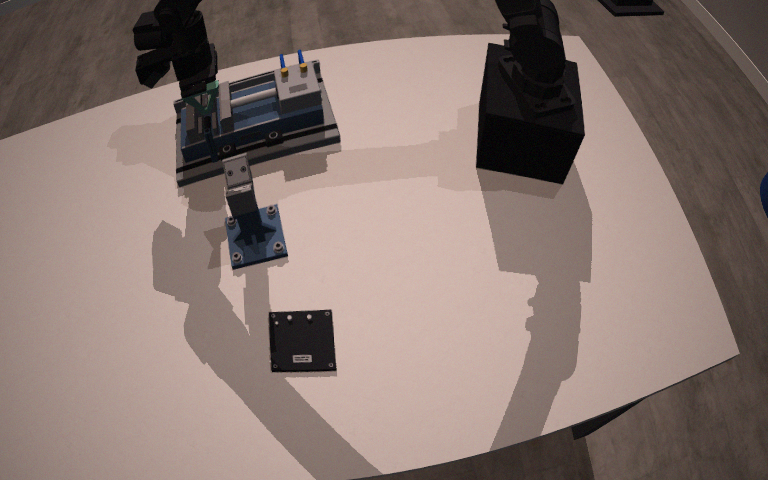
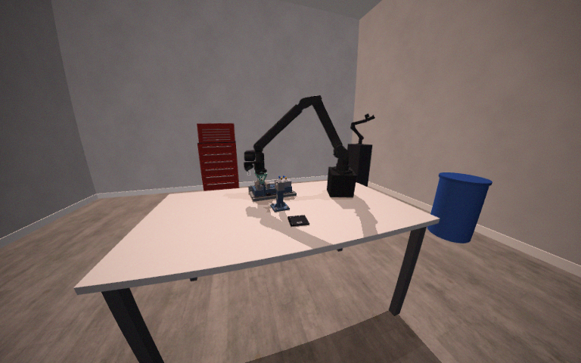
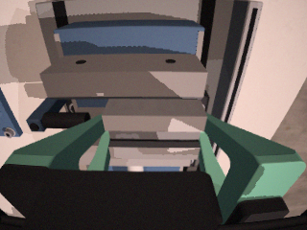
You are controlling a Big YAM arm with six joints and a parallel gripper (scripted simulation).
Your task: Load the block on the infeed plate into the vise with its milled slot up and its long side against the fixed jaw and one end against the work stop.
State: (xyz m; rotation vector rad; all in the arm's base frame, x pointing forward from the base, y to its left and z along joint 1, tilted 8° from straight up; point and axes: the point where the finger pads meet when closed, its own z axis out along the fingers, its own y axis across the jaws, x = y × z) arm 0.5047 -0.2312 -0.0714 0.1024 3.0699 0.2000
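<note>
The part is 1 cm above my hand. Also, from my hand: fixed jaw: 3 cm ahead, 2 cm to the left, 2 cm below; then moving jaw: 3 cm behind, 2 cm to the left, 2 cm below; then dark short rod: 7 cm to the left.
</note>
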